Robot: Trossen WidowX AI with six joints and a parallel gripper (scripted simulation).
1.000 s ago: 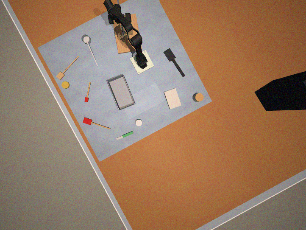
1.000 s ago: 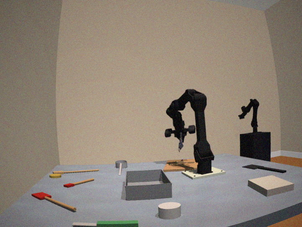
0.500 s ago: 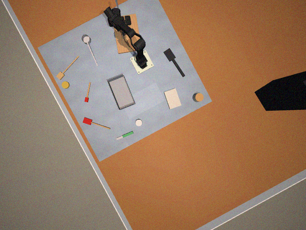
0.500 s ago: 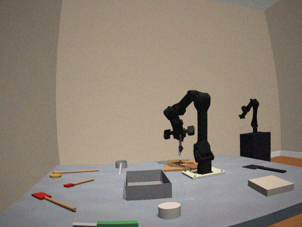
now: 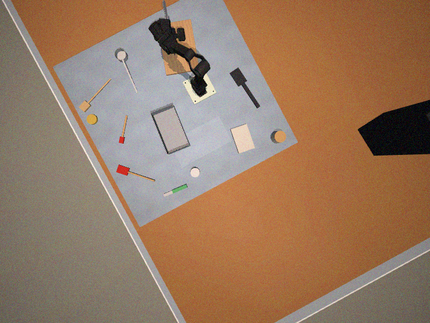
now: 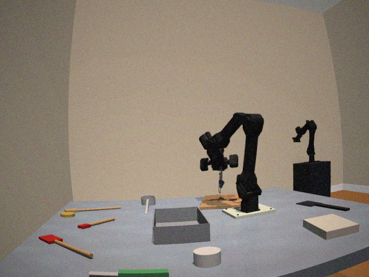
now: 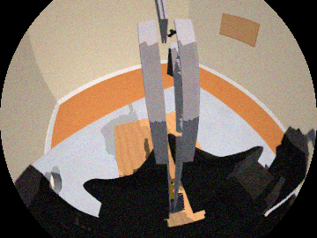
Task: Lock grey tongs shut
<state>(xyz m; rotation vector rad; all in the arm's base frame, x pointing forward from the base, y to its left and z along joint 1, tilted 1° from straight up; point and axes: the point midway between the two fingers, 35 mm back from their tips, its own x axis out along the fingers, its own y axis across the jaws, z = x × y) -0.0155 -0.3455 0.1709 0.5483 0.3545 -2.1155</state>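
Right now the wooden board is 16 cm below my gripper tip and 2 cm to the left of it. Also, from my gripper tip: grey roasting tin (49 cm to the left, 36 cm ahead, 14 cm below); cream block (81 cm to the left, 15 cm below, 4 cm behind); black spatula (50 cm to the left, 26 cm behind, 16 cm below).
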